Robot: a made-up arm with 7 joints. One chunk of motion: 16 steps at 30 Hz.
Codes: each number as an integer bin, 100 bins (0 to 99) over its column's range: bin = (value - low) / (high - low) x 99, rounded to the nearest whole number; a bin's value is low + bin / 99 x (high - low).
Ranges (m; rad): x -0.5..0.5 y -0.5..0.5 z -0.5..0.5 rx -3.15..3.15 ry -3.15..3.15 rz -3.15..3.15
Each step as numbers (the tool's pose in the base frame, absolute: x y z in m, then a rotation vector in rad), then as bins.
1 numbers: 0.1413 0.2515 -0.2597 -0.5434 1.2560 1.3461
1 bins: 63 74 24 41 69 71
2 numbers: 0.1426 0.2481 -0.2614 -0.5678 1.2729 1.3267
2 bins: 64 74 24 41 70 70
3 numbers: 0.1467 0.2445 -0.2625 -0.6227 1.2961 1.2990
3 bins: 64 74 24 40 70 70
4 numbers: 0.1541 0.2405 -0.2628 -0.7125 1.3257 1.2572
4 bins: 65 73 23 38 70 69
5 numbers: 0.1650 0.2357 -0.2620 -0.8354 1.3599 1.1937
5 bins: 66 73 24 36 71 68
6 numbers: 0.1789 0.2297 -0.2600 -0.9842 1.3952 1.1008
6 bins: 67 72 24 34 71 67
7 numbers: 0.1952 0.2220 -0.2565 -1.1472 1.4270 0.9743
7 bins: 69 71 24 31 72 65
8 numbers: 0.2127 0.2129 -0.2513 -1.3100 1.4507 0.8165
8 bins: 71 71 25 29 72 62
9 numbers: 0.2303 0.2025 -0.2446 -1.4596 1.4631 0.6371
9 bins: 72 70 25 27 72 60
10 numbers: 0.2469 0.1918 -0.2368 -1.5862 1.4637 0.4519
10 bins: 74 68 26 25 73 57
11 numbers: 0.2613 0.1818 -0.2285 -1.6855 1.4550 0.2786
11 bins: 75 67 27 23 72 54
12 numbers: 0.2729 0.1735 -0.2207 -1.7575 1.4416 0.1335
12 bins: 77 67 28 22 72 52
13 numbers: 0.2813 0.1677 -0.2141 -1.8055 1.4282 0.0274
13 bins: 77 66 28 21 72 50
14 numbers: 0.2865 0.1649 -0.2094 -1.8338 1.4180 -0.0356
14 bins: 78 66 29 21 72 49
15 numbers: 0.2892 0.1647 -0.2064 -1.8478 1.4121 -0.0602
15 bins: 78 66 29 20 72 49
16 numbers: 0.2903 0.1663 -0.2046 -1.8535 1.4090 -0.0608
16 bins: 78 66 29 20 72 49
